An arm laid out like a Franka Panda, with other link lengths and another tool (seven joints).
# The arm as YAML. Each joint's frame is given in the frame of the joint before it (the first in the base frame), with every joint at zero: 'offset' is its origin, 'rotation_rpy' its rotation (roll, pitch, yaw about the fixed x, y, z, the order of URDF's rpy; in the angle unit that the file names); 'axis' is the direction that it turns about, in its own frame. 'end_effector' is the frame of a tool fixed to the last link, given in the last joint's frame.
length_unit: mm
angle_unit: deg
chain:
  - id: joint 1
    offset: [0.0, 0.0, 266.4]
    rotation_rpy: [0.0, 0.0, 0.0]
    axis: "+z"
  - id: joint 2
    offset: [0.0, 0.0, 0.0]
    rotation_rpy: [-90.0, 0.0, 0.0]
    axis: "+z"
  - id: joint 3
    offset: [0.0, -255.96, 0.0]
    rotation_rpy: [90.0, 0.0, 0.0]
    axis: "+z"
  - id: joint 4
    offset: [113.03, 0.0, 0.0]
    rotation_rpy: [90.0, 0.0, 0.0]
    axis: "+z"
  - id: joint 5
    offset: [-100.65, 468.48, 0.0]
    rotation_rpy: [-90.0, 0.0, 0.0]
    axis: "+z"
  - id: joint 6
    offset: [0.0, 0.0, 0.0]
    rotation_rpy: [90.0, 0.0, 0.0]
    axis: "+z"
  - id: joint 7
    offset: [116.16, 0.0, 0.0]
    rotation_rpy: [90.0, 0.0, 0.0]
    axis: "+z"
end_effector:
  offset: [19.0, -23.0, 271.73]
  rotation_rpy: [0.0, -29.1, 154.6]
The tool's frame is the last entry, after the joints.
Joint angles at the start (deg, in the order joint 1, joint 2, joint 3, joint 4, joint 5, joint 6, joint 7):
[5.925, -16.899, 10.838, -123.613, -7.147, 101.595, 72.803]
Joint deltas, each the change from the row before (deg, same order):
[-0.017, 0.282, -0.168, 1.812, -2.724, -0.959, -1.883]
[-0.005, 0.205, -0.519, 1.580, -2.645, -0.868, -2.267]
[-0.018, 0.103, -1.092, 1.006, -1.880, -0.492, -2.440]
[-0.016, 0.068, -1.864, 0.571, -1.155, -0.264, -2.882]
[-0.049, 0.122, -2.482, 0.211, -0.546, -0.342, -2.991]
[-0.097, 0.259, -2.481, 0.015, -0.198, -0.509, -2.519]
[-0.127, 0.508, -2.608, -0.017, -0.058, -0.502, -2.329]
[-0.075, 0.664, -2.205, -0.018, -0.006, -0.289, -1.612]
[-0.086, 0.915, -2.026, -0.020, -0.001, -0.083, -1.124]
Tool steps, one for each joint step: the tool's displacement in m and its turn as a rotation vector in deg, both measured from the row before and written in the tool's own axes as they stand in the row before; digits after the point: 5 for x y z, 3 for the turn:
[-0.01873, -0.00689, -0.00625, 0.237, -2.259, -2.458]
[-0.01876, -0.01092, -0.00338, 0.298, -1.986, -2.458]
[-0.01542, -0.01460, 0.00207, 0.126, -1.120, -1.824]
[-0.01216, -0.01962, 0.00801, -0.139, -0.168, -1.325]
[-0.00691, -0.02447, 0.01347, -0.144, 0.885, -0.781]
[-0.00145, -0.02442, 0.01543, 0.023, 1.533, -0.335]
[0.00135, -0.02493, 0.01801, 0.078, 1.912, -0.059]
[0.00256, -0.01988, 0.01680, 0.154, 1.714, 0.208]
[0.00349, -0.01744, 0.01805, 0.315, 1.676, 0.437]

